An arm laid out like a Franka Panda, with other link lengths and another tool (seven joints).
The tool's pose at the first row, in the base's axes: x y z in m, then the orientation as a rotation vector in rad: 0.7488 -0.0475 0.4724 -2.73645 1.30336 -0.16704
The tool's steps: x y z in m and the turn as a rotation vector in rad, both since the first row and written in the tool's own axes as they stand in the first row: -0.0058 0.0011 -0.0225 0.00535 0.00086 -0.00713; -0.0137 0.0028 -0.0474 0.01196 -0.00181 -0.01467; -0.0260 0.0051 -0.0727 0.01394 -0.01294 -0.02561; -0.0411 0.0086 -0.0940 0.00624 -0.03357 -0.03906; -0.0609 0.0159 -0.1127 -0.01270 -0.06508 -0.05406; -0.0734 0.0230 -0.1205 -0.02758 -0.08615 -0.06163; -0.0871 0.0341 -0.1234 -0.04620 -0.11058 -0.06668; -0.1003 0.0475 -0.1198 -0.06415 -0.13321 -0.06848
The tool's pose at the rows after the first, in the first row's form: 0.7411 -0.0448 0.4942 -2.73720 1.29163 -0.17206; 0.7312 -0.0409 0.5181 -2.73617 1.27793 -0.17297; 0.7181 -0.0340 0.5421 -2.73891 1.25959 -0.15965; 0.7029 -0.0255 0.5619 -2.74844 1.23957 -0.12758; 0.6822 -0.0155 0.5783 -2.76440 1.21910 -0.07365; 0.6678 -0.0106 0.5843 -2.77471 1.20936 -0.03588; 0.6503 -0.0071 0.5848 -2.78477 1.20340 0.00925; 0.6323 -0.0050 0.5787 -2.79224 1.20181 0.05190
